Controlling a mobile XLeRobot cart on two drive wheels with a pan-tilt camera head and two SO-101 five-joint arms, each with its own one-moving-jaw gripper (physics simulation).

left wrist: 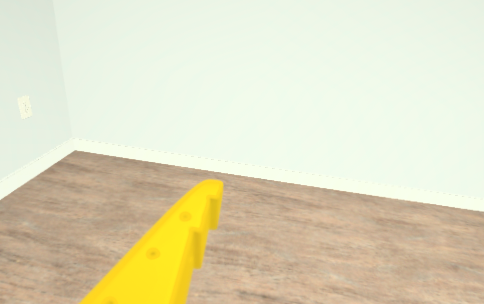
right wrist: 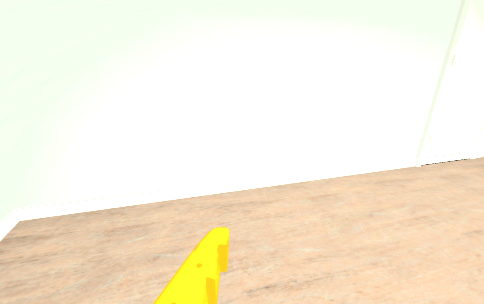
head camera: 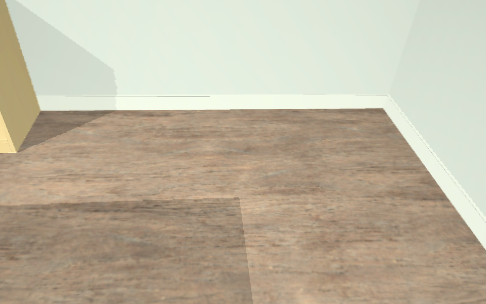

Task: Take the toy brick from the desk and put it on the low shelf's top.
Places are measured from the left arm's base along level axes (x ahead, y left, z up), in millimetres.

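Pixels of known places: left hand at its tool point: (left wrist: 220, 199); right hand at its tool point: (right wrist: 228, 243).
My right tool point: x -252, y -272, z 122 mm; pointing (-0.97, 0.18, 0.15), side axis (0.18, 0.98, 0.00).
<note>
Behind a point stands the place of what it marks.
The low shelf (head camera: 20, 95) {z -592, x 1650, y 906 mm} shows in part at the left edge of the head view, as a tan wooden end panel standing on the floor near the wall. Its top does not show. The toy brick and the desk do not show in the head view or in either wrist view. My left gripper (left wrist: 217, 187) is fully open, with one notched yellow jaw in view and no thing at it. My right gripper (right wrist: 225, 235) is fully open too, with one notched yellow jaw in view and no thing at it.
In the head view a pale wall (head camera: 240, 50) {z -425, x 1957, y -129 mm} with a white baseboard runs behind the wood floor (head camera: 310, 200) {z -775, x 1244, y -475 mm} and meets another wall at the right. A wall outlet (left wrist: 25, 107) {z -377, x -1331, y -1452 mm} shows in the left wrist view. A door frame (right wrist: 440, 90) {z -7, x -2079, y 1879 mm} shows in the right wrist view.
</note>
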